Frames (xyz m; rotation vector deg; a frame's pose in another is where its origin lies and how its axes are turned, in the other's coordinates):
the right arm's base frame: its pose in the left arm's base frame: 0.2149 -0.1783 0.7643 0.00 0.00 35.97
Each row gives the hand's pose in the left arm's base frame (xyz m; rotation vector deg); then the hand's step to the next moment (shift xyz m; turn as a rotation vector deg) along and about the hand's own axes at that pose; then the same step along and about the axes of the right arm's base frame.
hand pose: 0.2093 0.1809 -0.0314 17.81 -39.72 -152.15
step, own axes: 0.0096 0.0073 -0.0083 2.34 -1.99 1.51
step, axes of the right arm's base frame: -0.0111 -0.0085 -0.0045 -1.81 2.90 0.01
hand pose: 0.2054 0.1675 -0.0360 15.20 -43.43 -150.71
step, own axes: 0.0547 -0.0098 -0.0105 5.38 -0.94 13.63
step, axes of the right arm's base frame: -0.0520 0.0129 -0.0181 -4.42 9.27 10.49
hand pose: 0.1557 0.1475 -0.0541 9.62 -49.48 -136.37
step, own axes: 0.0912 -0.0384 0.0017 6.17 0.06 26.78
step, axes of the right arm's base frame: -0.0923 0.0325 -0.0152 -4.23 16.66 21.44
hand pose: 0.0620 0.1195 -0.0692 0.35 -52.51 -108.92
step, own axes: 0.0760 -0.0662 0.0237 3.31 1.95 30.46
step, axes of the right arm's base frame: -0.0976 0.0340 0.0056 -0.66 18.95 24.14
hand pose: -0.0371 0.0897 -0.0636 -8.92 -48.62 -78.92
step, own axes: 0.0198 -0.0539 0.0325 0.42 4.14 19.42
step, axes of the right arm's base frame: -0.0573 0.0292 0.0149 2.93 12.14 15.44
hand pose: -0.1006 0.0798 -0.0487 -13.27 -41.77 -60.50
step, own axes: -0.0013 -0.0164 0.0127 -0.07 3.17 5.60
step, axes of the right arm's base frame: -0.0165 0.0111 0.0060 2.82 3.44 4.65
